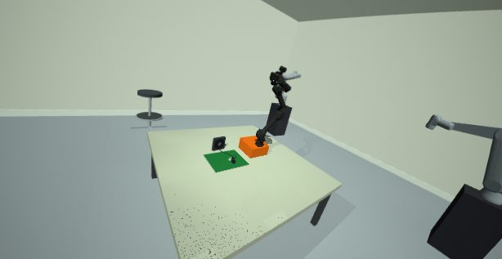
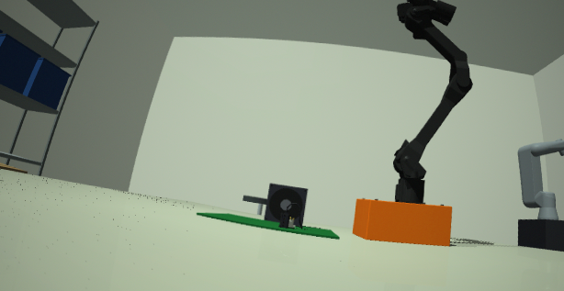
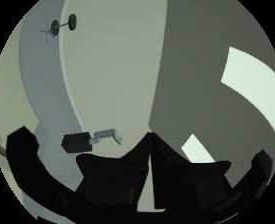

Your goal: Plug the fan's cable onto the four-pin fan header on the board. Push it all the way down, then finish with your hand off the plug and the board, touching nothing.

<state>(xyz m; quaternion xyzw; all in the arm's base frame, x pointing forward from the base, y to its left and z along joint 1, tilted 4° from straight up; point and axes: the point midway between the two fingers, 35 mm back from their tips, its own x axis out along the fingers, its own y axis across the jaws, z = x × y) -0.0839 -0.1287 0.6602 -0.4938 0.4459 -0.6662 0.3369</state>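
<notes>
Right now my gripper tip is 390 mm short of the fan cable plug, 190 mm to the right of it and 760 mm above it. Round my gripper tip: black fan: 430 mm ahead, 30 mm to the right, 720 mm below; green board: 420 mm ahead, 140 mm to the left, 790 mm below.
</notes>
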